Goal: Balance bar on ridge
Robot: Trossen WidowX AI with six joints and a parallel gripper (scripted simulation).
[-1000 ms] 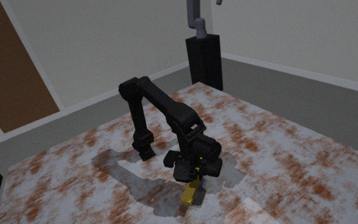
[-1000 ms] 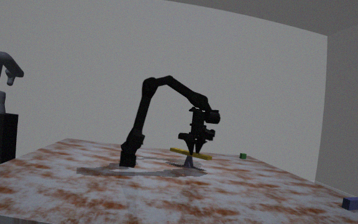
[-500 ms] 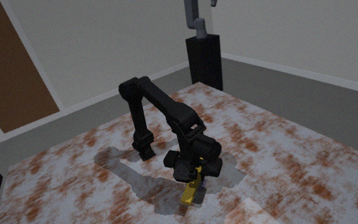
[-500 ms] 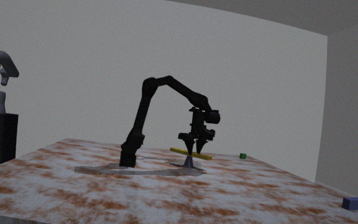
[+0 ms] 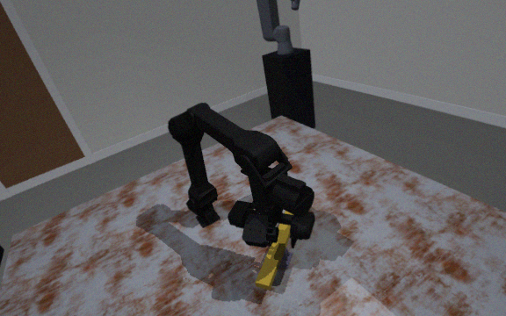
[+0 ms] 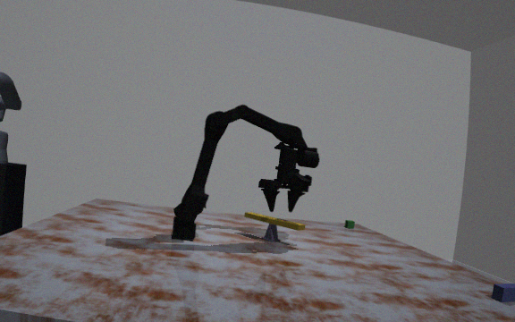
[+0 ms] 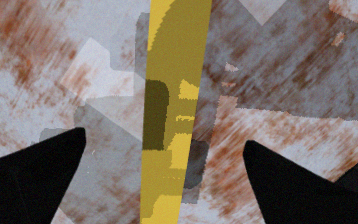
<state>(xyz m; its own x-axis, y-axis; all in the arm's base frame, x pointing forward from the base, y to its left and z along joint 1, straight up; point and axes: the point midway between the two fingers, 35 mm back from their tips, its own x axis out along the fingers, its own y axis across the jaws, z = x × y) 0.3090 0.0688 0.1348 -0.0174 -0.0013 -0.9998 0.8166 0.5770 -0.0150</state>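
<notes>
Now: gripper tip 20 mm past the bar, 20 mm to the right of it and 30 mm above it. From my gripper tip the other things lie so: blue block 430 mm ahead, 570 mm to the right, 80 mm below; green cube 430 mm ahead, 430 mm to the left, 80 mm below.
</notes>
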